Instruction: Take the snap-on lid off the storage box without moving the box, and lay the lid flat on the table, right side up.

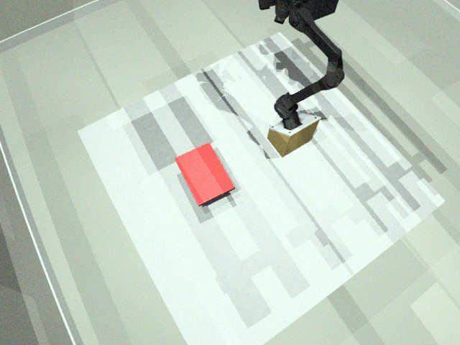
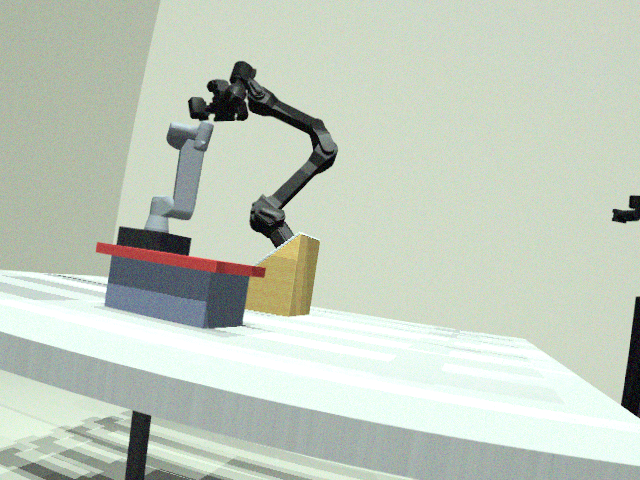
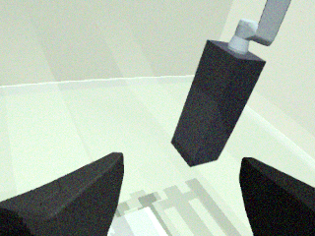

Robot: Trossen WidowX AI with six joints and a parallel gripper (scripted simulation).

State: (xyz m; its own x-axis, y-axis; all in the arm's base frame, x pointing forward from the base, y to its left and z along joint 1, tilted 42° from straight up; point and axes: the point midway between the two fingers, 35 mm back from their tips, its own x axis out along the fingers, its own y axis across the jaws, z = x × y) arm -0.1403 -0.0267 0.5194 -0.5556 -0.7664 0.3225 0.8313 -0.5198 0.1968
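My gripper tip is now 58 cm short of the red lid, 43 cm above it and 38 cm to the right of it. The rest, counted from my gripper tip: blue-grey storage box: 58 cm ahead, 48 cm below, 38 cm to the left.
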